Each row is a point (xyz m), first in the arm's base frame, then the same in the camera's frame.
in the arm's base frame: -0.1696 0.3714 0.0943
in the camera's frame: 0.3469 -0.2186 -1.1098
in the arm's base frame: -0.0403 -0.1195 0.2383
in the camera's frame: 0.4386 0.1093 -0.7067
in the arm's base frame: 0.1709 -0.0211 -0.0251
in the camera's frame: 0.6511 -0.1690 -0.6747
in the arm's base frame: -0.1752 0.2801 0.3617
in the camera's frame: 0.3399 0.0630 -1.1324
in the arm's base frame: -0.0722 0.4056 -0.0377
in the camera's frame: 0.4438 -0.3522 -1.0807
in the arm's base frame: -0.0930 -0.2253 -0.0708
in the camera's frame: 0.3703 -0.1333 -0.4922
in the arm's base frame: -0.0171 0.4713 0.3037
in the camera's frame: 0.5119 -0.0641 -1.2710
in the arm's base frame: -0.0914 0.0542 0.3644
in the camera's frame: 0.4049 0.1558 -0.9197
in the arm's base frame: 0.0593 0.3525 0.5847
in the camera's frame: 0.5847 0.2419 -1.2669
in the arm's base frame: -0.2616 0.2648 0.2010
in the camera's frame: 0.2489 -0.0795 -1.0622
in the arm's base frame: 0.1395 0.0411 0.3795
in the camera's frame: 0.6342 0.1776 -0.8942
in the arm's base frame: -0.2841 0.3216 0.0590
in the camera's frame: 0.2279 -0.2327 -1.0600
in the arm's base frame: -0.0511 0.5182 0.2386
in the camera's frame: 0.4804 -0.1428 -1.2910
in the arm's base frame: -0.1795 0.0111 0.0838
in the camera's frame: 0.3071 -0.0858 -0.7769
